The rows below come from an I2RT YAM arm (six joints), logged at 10 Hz.
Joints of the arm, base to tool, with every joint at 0 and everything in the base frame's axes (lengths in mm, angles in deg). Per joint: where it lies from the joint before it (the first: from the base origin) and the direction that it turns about. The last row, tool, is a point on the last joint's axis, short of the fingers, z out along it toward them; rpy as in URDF.
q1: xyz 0 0 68 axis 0 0 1
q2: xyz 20 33.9 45.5 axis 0 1 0
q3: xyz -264 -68.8 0 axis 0 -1 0
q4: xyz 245 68.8 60 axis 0 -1 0
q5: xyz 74 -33.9 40.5 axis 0 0 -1
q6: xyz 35.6 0 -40.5 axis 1 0 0
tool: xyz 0 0 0 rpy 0 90 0
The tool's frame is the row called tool.
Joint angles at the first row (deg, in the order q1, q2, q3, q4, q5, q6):
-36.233 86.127 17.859 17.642 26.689 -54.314
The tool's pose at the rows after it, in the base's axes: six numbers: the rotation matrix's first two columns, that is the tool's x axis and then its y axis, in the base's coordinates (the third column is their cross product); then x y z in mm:
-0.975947 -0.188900 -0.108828 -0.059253 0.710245 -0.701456 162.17 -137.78 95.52
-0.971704 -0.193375 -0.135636 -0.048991 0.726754 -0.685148 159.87 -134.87 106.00
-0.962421 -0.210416 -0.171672 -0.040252 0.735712 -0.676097 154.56 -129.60 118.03
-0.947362 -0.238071 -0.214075 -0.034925 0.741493 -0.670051 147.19 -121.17 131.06
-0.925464 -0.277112 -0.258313 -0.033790 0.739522 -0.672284 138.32 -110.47 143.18
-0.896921 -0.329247 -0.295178 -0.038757 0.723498 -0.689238 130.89 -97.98 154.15
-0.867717 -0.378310 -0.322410 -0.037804 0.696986 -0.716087 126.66 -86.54 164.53
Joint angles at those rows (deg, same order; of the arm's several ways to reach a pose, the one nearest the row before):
-36.300 83.145 17.844 14.310 24.982 -53.645
-36.303 78.748 18.372 9.227 23.227 -52.715
-36.343 72.855 18.117 4.578 21.063 -52.449
-36.036 65.495 17.518 -0.634 18.666 -52.323
-35.363 57.215 16.570 -5.665 16.373 -52.541
-33.543 48.927 15.696 -10.059 15.207 -52.936
-30.748 42.182 15.449 -13.283 15.673 -52.982

